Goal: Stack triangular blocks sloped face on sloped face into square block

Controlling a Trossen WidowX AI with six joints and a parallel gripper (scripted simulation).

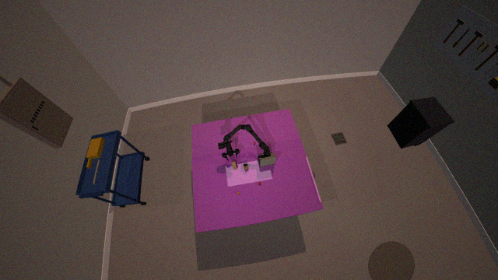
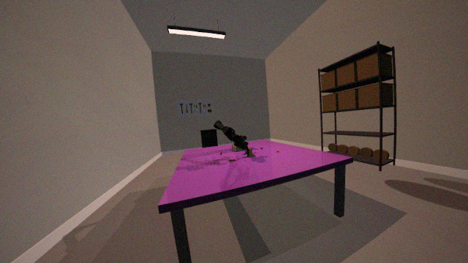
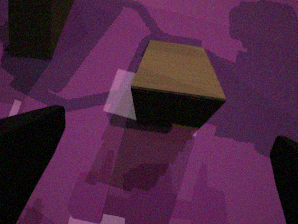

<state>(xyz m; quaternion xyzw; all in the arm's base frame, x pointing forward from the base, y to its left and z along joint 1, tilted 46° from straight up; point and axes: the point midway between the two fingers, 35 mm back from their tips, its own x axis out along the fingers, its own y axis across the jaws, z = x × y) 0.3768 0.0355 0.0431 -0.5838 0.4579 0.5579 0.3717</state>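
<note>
Now: gripper tip 1 cm past the triangular block, 3 cm to the right of it and 5 cm above it. The rest, counted from my gripper tip: tan block 3 cm ahead, 15 cm to the right, 7 cm below.
</note>
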